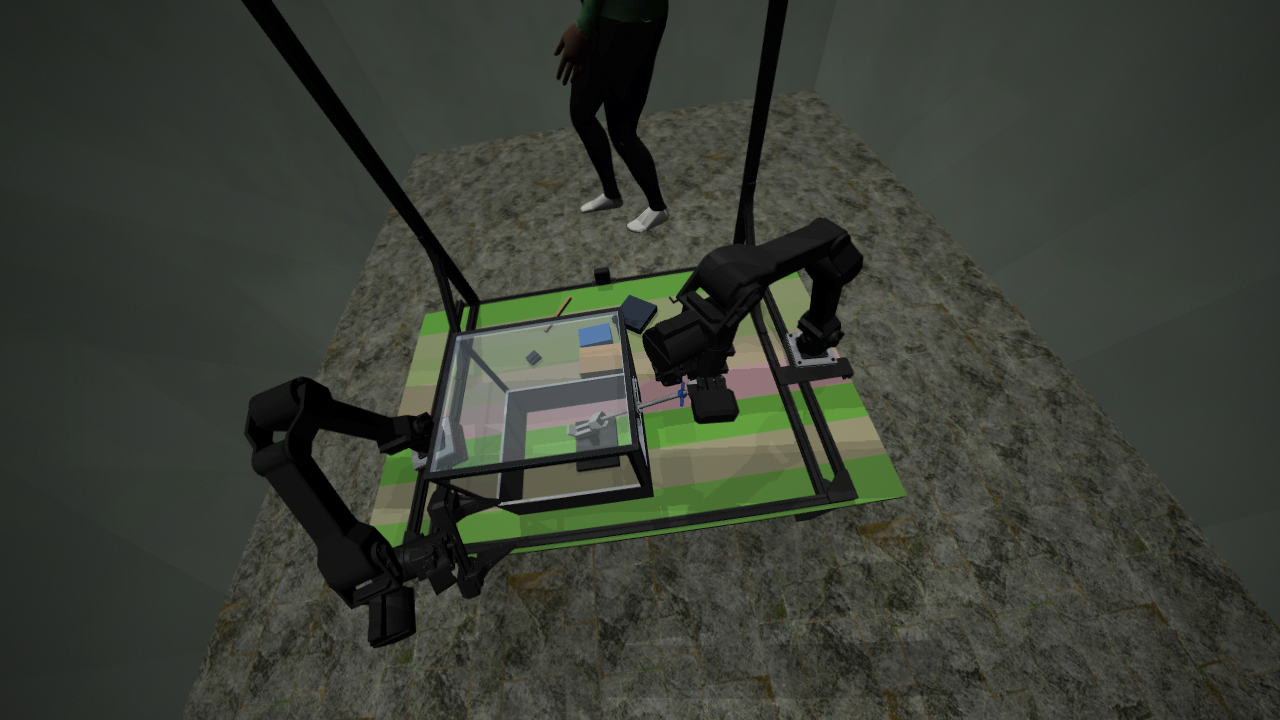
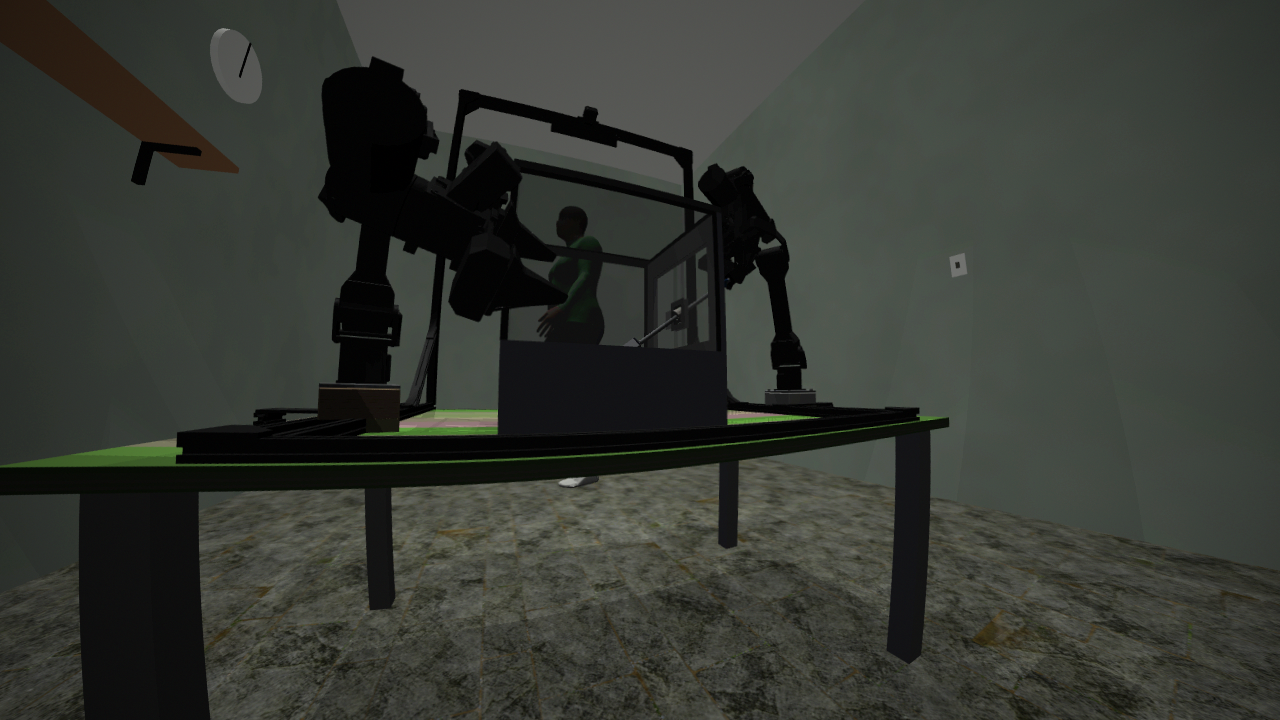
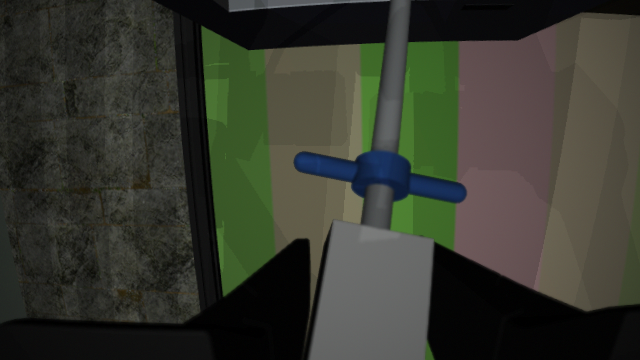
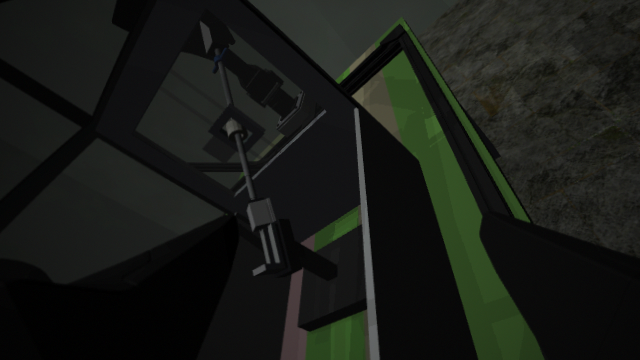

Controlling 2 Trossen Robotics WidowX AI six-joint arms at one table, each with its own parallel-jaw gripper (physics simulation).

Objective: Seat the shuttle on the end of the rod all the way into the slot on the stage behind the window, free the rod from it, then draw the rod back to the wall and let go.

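Seen in the pictures: left gripper, fingertip midpoint: (image 1: pixel 695 395) (image 2: pixel 733 286) (image 3: pixel 358 251) (image 4: pixel 228 52); right gripper, fingertip midpoint: (image 1: pixel 508 523) (image 2: pixel 559 276) (image 4: pixel 359 225); left arm's base, origin of the base link: (image 1: pixel 811 347) (image 2: pixel 789 390); right arm's base, origin of the base link: (image 2: pixel 362 383).
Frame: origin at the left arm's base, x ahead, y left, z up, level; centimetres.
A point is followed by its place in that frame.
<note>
A glass box (image 1: pixel 446 400) {z 29.0, x 72.8, y 21.7 cm} (image 2: pixel 680 286) {z 14.9, x 50.0, y 32.3 cm} stands on the striped table. A grey rod (image 1: pixel 655 402) {z 17.3, x 39.7, y 19.5 cm} (image 2: pixel 669 325) (image 3: pixel 390 100) {z 19.5, x 37.0, y 19.6 cm} (image 4: pixel 243 161) passes through the window port (image 4: pixel 216 130) {z 17.8, x 61.7, y 33.1 cm} in its wall. The grey shuttle (image 1: pixel 587 426) (image 4: pixel 263 228) {z 6.0, x 53.3, y 17.2 cm} on the rod's end sits at the dark stage (image 1: pixel 599 445) (image 4: pixel 315 266); I cannot tell how deep it is in the slot. A blue cross collar (image 1: pixel 682 393) {z 21.3, x 34.9, y 20.1 cm} (image 3: pixel 381 175) {z 21.4, x 35.0, y 19.8 cm} sits on the rod outside the box. My left gripper (image 1: pixel 710 402) {z 20.4, x 32.5, y 20.3 cm} (image 3: pixel 358 251) {z 20.4, x 32.5, y 20.3 cm} is shut on the rod's grey handle (image 3: pixel 372 296) {z 23.6, x 32.8, y 20.0 cm}. My right gripper (image 1: pixel 390 617) (image 2: pixel 502 282) is open and empty beside the box.
A person (image 1: pixel 612 107) (image 2: pixel 576 279) stands behind the table. A dark blue pad (image 1: pixel 639 312) {z -3.3, x 43.0, y -19.4 cm} and a thin stick (image 1: pixel 562 307) {z -5.1, x 67.1, y -26.0 cm} lie behind the box. A blue block (image 1: pixel 596 335) {z -2.0, x 55.4, y -11.6 cm}, a tan block (image 1: pixel 600 357) {z 0.0, x 53.7, y -2.8 cm} and a small dark cube (image 1: pixel 533 357) {z -3.7, x 73.7, y -7.2 cm} lie inside it. Black gantry posts (image 1: pixel 755 143) {z 33.3, x 11.8, y -35.7 cm} rise at the back.
</note>
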